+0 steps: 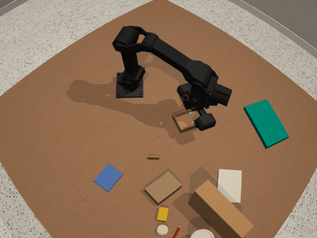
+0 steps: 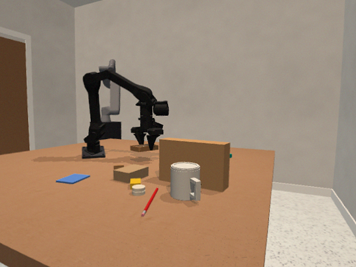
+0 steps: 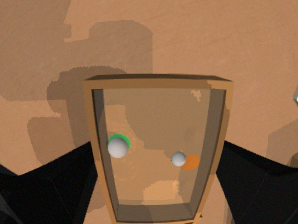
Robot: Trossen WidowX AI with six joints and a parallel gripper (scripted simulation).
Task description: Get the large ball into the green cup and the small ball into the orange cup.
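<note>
The wooden puzzle lies 1 cm to the right of my hand and 3 cm below it. Also, from my hand: green slab 19 cm ahead, 28 cm to the left, 8 cm below; then white slab 28 cm ahead, 5 cm to the right, 9 cm below; then tan box 13 cm ahead, 24 cm to the right, 7 cm below.
</note>
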